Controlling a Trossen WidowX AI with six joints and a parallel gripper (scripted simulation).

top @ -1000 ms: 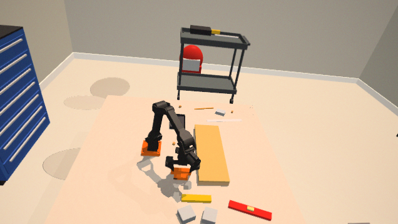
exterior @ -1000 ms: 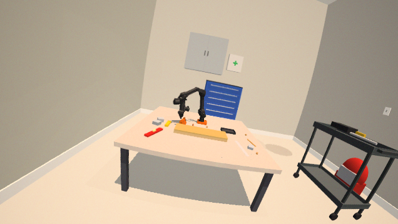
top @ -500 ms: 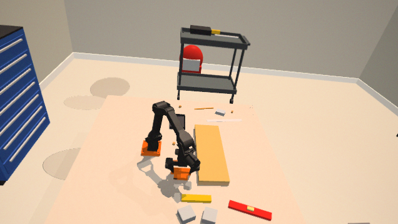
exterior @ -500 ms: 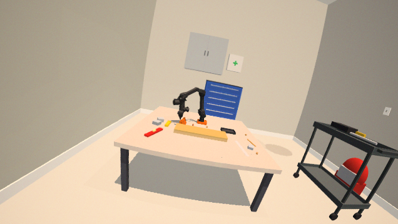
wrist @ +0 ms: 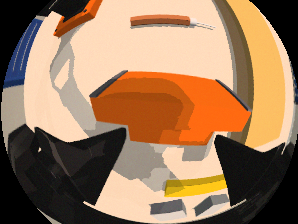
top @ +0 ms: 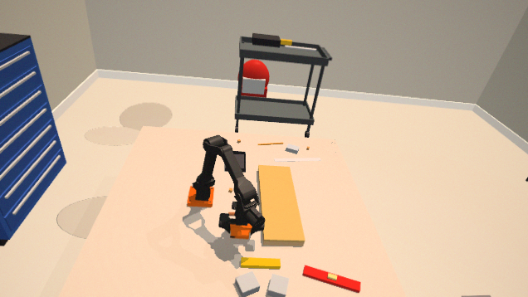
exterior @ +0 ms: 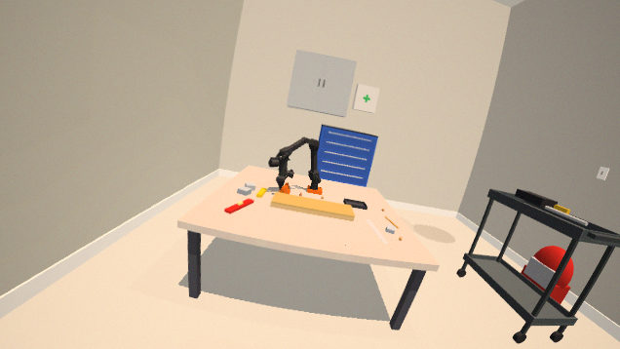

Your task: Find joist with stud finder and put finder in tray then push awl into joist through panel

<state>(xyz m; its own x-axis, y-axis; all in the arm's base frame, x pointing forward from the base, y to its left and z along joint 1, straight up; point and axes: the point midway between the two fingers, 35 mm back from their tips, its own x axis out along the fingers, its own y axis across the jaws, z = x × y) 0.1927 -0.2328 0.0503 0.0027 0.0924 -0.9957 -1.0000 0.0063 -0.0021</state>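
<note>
Right now my gripper tip is 2 cm past the stud finder, 2 cm above it and 1 cm to the right of it. The rest, counted from my gripper tip: red level: 38 cm ahead, 18 cm to the right, 3 cm below; then yellow bar: 12 cm to the right, 9 cm ahead, 3 cm below; then awl: 15 cm to the left, 3 cm below, 1 cm ahead.
</note>
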